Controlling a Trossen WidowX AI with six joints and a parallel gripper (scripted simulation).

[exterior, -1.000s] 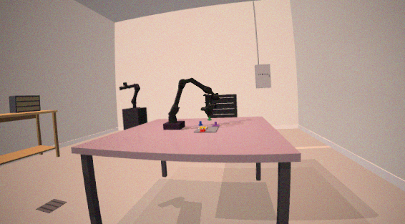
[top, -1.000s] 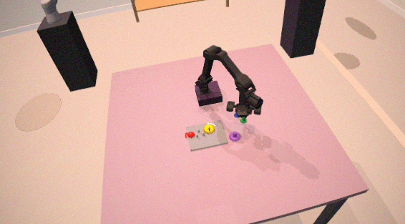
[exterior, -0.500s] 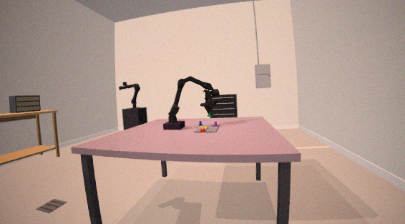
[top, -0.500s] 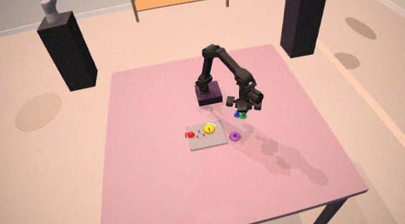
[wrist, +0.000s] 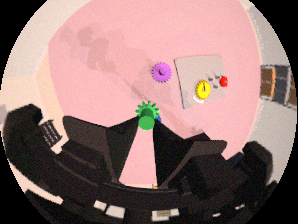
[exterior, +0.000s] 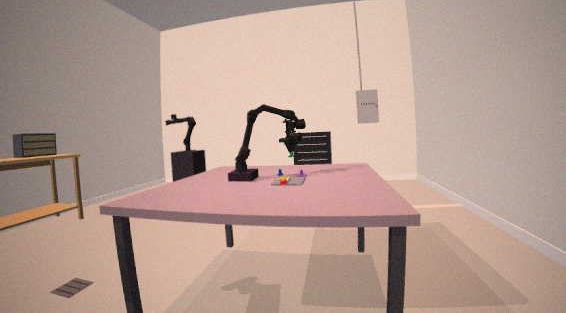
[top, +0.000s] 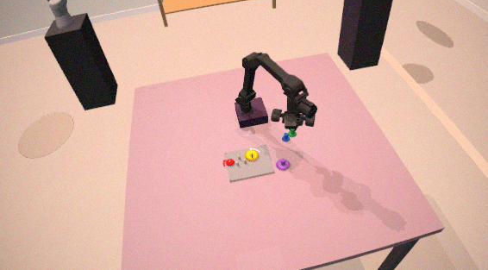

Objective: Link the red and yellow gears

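The red gear is 30 cm to the right of my gripper tip and 13 cm below it. From my gripper tip the other things lie so: purple gear (7 cm ahead, 6 cm to the right, 13 cm below); green gear (1 cm below); blue gear (8 cm behind, 13 cm below).
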